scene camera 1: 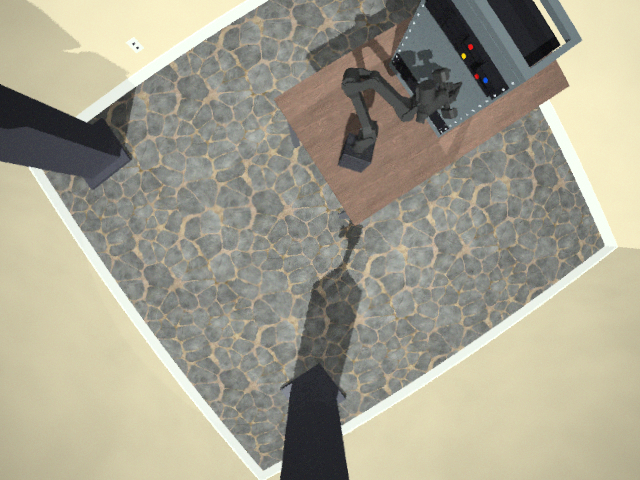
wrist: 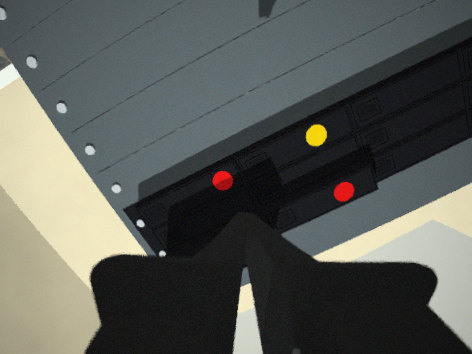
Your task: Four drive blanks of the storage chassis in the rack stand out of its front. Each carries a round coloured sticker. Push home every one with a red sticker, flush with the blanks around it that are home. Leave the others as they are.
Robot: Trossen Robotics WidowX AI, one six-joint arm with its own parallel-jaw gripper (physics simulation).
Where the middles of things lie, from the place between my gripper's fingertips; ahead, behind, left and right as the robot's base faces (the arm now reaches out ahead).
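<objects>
There's the grey rack [wrist: 111,85], and it's 12 cm to the left of my hand, 22 cm ahead of it and 17 cm below it.
</objects>
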